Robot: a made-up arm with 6 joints.
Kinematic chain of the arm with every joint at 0, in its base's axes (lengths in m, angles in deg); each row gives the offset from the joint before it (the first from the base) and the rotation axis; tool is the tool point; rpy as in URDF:
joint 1: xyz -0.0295 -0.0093 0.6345 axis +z
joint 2: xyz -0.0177 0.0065 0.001 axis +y
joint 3: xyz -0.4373 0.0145 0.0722 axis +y
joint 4: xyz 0.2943 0.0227 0.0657 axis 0.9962 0 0.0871
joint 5: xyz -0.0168 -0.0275 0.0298 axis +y
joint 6: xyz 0.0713 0.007 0.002 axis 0.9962 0 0.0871
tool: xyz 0.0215 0.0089 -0.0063 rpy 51.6 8 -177.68
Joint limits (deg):
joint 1: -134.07..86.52
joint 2: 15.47..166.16
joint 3: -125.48..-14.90
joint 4: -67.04..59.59
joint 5: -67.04..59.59
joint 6: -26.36..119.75
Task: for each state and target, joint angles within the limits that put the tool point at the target. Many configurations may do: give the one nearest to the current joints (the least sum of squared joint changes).
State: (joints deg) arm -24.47 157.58 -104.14 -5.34 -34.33 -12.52
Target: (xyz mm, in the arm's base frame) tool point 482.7 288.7 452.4
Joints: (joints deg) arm 26.21 150.54 -69.91 -9.91 -28.12 -11.93
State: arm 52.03 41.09 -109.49 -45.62 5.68 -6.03
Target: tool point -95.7 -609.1 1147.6
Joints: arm 86.52 15.77 -123.56 -45.27 15.77 -8.54
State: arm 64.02 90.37 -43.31 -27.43 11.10 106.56
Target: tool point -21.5 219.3 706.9
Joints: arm 81.25 97.80 -14.90 -22.59 29.37 103.90
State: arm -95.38 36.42 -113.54 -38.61 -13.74 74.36
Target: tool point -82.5 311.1 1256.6
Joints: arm -70.28 23.88 -87.14 -36.79 -2.91 73.20
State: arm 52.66 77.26 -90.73 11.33 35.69 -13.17
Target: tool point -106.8 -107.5 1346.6
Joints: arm 67.38 48.99 -110.87 7.67 29.48 -13.71
